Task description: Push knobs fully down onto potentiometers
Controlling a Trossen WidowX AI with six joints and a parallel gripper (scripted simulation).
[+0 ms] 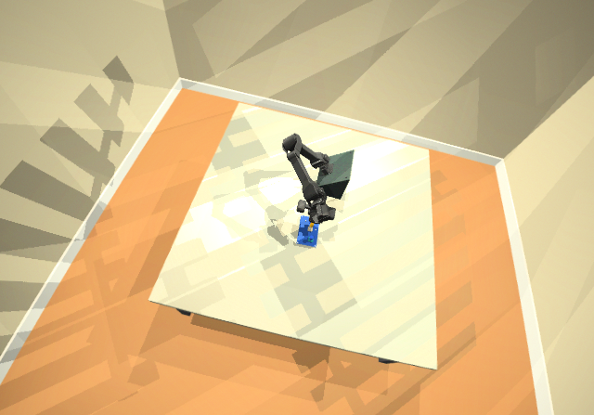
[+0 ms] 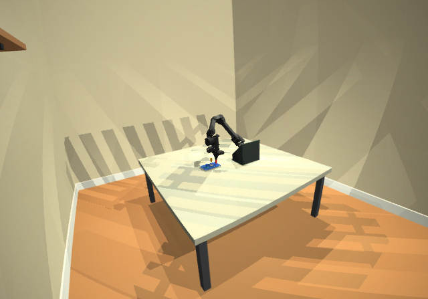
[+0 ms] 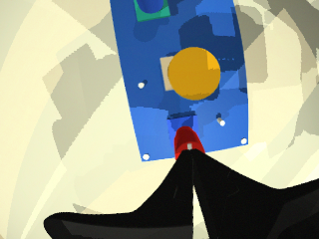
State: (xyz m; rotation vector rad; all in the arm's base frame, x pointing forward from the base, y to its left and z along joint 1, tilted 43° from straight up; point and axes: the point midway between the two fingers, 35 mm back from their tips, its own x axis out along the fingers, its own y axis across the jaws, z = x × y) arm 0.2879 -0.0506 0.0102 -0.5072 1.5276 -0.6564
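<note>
Now: the red knob 10 mm below my gripper tip. Round my gripper tip: yellow knob: 50 mm ahead, 10 mm above.
</note>
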